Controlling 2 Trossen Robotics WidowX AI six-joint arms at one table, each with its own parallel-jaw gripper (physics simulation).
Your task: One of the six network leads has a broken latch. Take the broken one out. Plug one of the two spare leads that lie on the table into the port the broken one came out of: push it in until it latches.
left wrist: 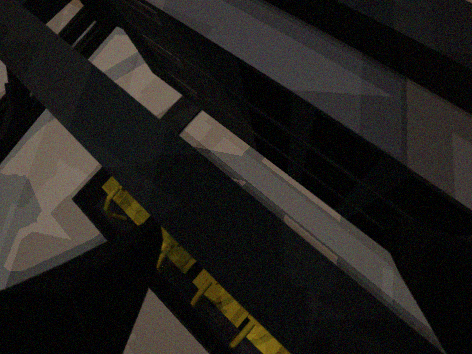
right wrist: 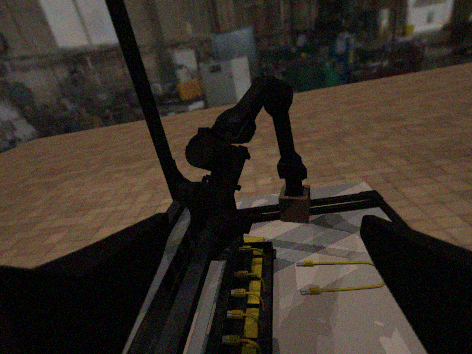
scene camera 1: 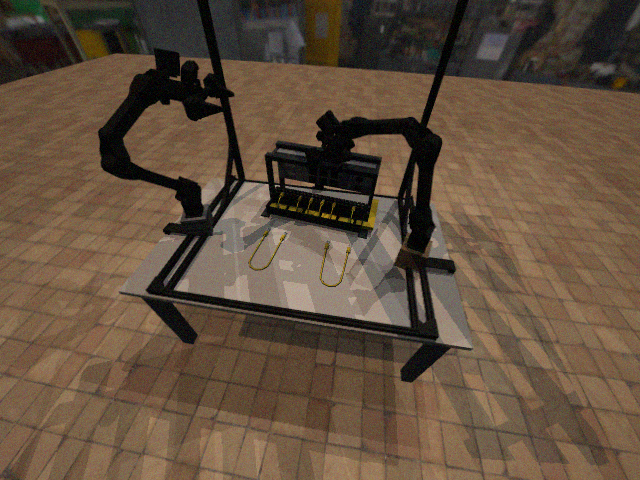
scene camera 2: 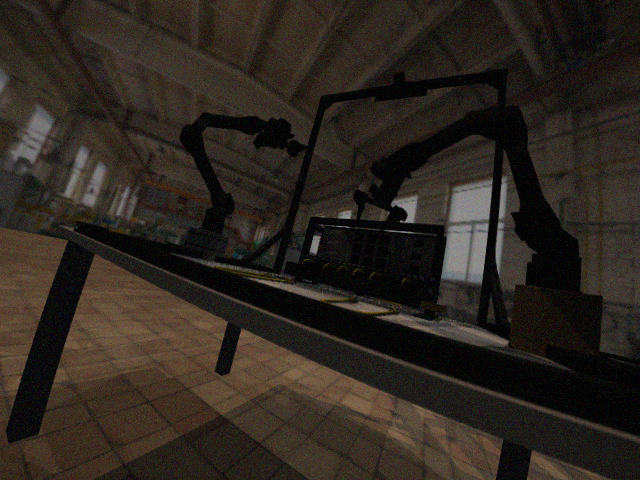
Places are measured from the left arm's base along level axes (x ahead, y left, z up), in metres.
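Pixels of known places: left gripper, between the fingertips: [left wrist: 272, 228] [right wrist: 201, 249] [scene camera 1: 321, 164] [scene camera 2: 368, 226]; right gripper, between the fingertips: [right wrist: 264, 223] [scene camera 1: 229, 101] [scene camera 2: 300, 142]; left arm's base, origin of its link: [right wrist: 294, 191] [scene camera 1: 417, 244] [scene camera 2: 552, 292]; right arm's base, origin of its link: [scene camera 1: 194, 212] [scene camera 2: 210, 232].
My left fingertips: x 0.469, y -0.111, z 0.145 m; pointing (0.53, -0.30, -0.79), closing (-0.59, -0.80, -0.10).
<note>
Ahead of a thing's pixels: the offset from my left fingertips to its top centre. "spot": to the spot under its first point. Level surfaces: height alone.
A black patch panel rack @(0.002 m ahead, 0.001 m left, 0.015 m up) [scene camera 1: 323, 164] [scene camera 2: 375, 248] stands at the back of the table. Six yellow leads @(spot: 0.040 m back, 0.075 m left, 0.160 m down) [scene camera 1: 321, 207] [left wrist: 127, 205] [right wrist: 239, 292] are plugged in a row along its front. Two spare yellow leads lie bent in U shapes on the table, one to the left [scene camera 1: 266, 250] and one to the right [scene camera 1: 334, 267] [right wrist: 336, 263]. My left gripper [scene camera 1: 332, 152] [scene camera 2: 379, 207] is open and empty, just above the rack's top bar @(spot: 0.011 m ahead, 0.015 m left, 0.015 m up) [left wrist: 217, 225]. My right gripper [scene camera 1: 225, 90] [scene camera 2: 294, 145] is open and empty, high up and far from the rack.
A black frame with two tall posts [scene camera 1: 223, 95] [scene camera 1: 442, 62] runs round the grey table @(0.247 m down) [scene camera 1: 294, 295]. A brown block [scene camera 1: 413, 257] [right wrist: 294, 207] sits under the left arm's base. The rack's top bar hides the ports from the left wrist view.
</note>
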